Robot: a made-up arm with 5 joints.
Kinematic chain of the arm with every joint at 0, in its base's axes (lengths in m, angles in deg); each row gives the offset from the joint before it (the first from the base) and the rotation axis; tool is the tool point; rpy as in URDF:
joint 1: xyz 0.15 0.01 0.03 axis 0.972 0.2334 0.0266
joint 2: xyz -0.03 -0.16 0 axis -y
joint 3: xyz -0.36 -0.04 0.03 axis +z
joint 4: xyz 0.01 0.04 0 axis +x
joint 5: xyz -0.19 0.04 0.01 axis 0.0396 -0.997 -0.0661
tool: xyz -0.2 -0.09 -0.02 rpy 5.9 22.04 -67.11
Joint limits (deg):
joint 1: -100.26..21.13
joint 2: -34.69..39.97
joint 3: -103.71..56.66
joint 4: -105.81..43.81
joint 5: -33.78..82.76
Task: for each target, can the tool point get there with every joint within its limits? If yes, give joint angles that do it. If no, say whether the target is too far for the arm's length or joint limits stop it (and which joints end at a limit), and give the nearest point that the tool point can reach.
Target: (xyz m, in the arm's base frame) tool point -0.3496 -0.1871 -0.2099
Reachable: yes | joints -54.25 26.14 -77.59 -84.02 65.35
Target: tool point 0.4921 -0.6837 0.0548
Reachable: no: joint limits stop it (at a limit: joint 1, joint 2) | nearest point 0.0547 -0.3717 0.0140 | short by 0.539 m
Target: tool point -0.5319 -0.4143 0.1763
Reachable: yes | joints 6.27 -10.31 29.59 15.96 -13.76
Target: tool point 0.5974 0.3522 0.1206
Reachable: no: joint limits stop it (at a limit: joint 2, joint 3, joint 5) | nearest point 0.0433 0.1984 0.0985 | short by 0.576 m
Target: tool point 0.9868 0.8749 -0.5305
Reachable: no: too far | nearest point 0.0349 0.1924 -0.1577 | short by 1.229 m
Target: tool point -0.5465 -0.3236 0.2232
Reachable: yes | joints -88.69 8.71 37.98 24.20 26.22
